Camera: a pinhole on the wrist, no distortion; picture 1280 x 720 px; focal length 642.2 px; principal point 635.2 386.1 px. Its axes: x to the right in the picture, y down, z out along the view. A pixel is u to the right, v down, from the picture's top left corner.
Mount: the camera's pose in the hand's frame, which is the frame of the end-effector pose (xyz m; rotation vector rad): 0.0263 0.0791 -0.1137 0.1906 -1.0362 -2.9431
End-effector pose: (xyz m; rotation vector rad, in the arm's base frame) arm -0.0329 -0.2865 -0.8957 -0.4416 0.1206 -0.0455
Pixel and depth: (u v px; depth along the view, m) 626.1 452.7 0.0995
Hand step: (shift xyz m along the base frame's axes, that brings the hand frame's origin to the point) 0.0139 0.1064 -0.0858
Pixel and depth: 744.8 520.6 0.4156
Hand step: -0.0586 0.3549 0.1240
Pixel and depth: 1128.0 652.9 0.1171
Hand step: -0.0759 0.1030 -0.0409
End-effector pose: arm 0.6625 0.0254 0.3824 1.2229 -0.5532 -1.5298
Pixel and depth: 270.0 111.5 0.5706
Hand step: 0.1128 -0.5299 0.4959
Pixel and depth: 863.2 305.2 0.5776
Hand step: -0.0447 -0.0068 0.6022
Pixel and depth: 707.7 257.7 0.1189
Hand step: 0.1087 -0.0485 0.1286
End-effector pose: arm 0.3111 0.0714 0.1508 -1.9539 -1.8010 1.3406
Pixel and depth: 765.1 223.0 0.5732
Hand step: 0.2537 -0.3713 -0.4095
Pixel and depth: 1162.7 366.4 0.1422
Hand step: 0.1449 -0.1263 -0.0437
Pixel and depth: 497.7 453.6 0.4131
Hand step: 0.0451 -0.1300 -0.3720
